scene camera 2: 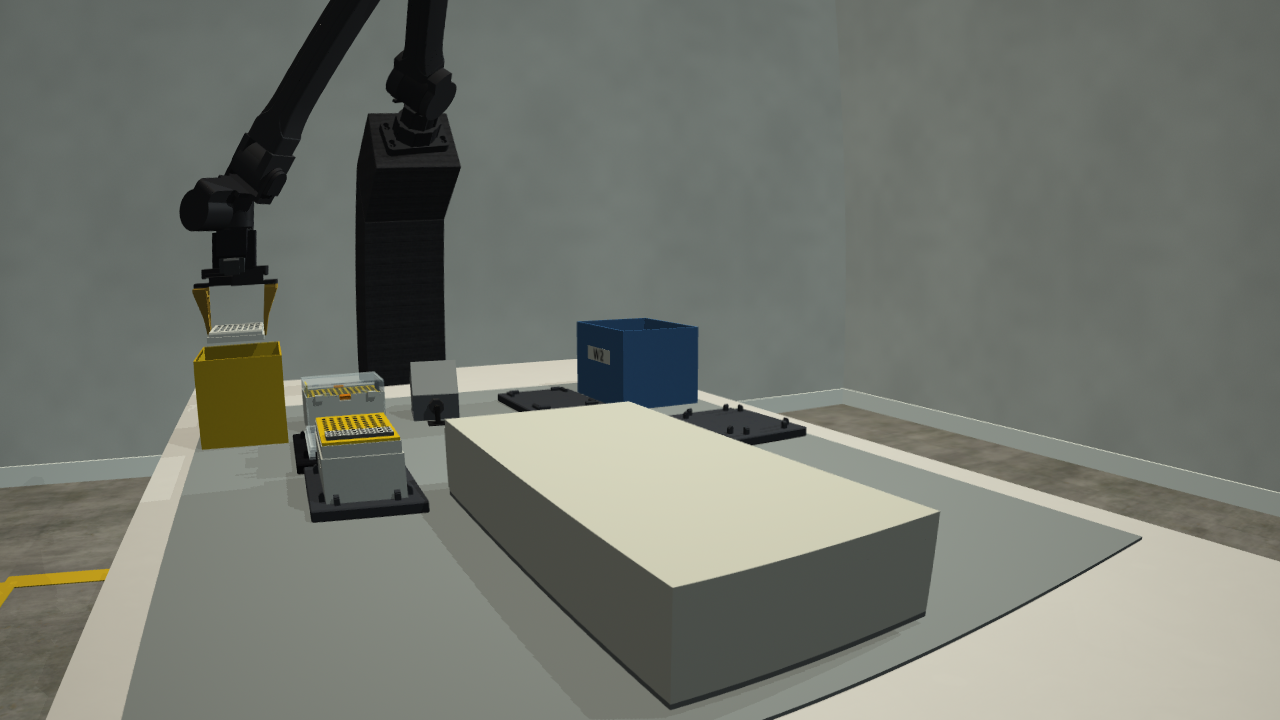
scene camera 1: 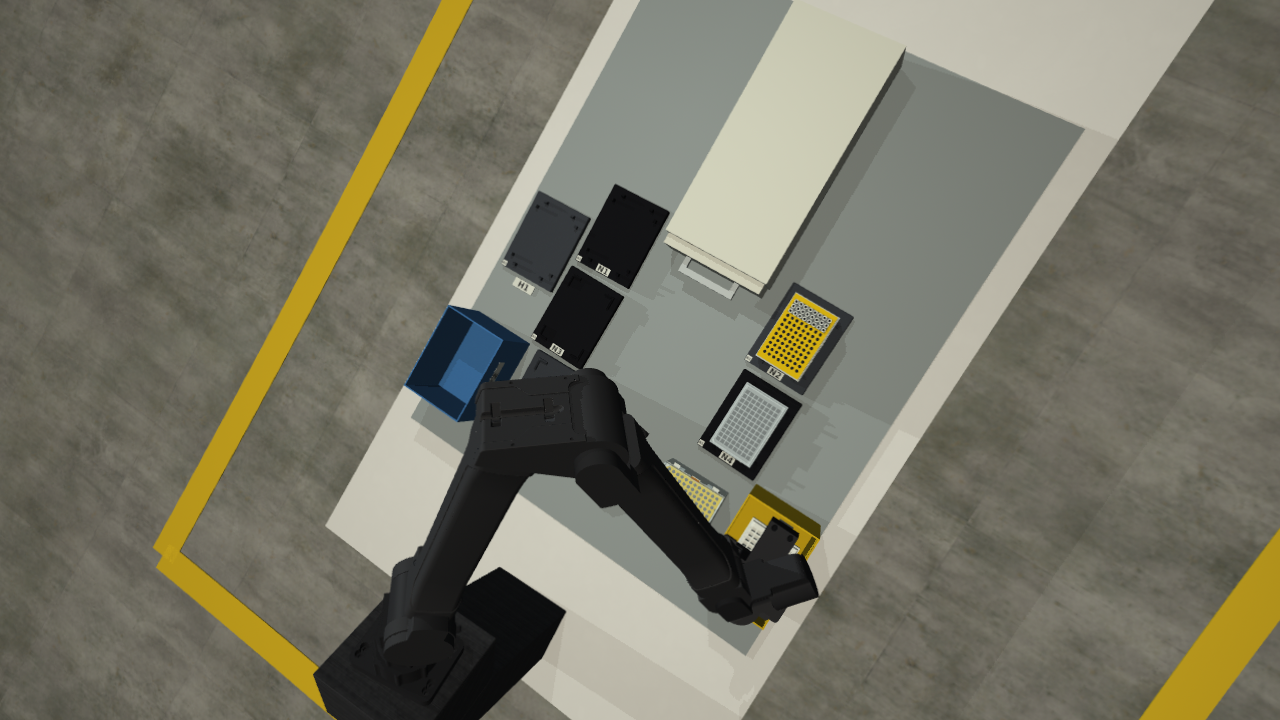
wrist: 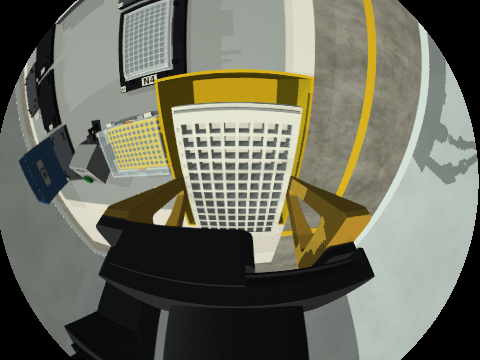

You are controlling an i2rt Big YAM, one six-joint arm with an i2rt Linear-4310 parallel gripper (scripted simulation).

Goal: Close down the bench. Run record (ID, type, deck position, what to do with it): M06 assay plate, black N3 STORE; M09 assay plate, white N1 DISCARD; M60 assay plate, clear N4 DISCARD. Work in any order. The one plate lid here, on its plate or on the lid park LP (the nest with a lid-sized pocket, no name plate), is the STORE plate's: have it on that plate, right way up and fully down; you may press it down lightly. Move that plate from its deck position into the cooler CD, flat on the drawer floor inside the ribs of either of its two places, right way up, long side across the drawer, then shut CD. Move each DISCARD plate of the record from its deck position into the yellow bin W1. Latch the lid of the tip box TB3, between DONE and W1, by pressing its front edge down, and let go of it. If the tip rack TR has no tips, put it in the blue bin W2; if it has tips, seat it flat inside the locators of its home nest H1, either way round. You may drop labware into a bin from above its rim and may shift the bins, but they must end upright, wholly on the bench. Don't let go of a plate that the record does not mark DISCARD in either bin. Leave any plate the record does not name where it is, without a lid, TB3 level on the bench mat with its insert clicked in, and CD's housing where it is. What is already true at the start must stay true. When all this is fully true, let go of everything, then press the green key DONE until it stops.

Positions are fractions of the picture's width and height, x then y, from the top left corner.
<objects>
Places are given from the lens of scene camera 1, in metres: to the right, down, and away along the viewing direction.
yellow tip rack (scene camera 1: 0.62, 0.48): 0.26, -0.02, 1.20
cooler CD (scene camera 1: 0.64, 0.12): 0.30, -0.46, 1.19
blue bin W2 (scene camera 1: 0.36, 0.49): -0.36, -0.01, 1.43
yellow bin W1 (scene camera 1: 0.59, 0.70): 0.21, 0.26, 1.27
home nest H1 (scene camera 1: 0.43, 0.33): -0.18, -0.24, 1.38
The marked spots on the home nest H1 and the yellow tip rack are 0.52 m apart.
</objects>
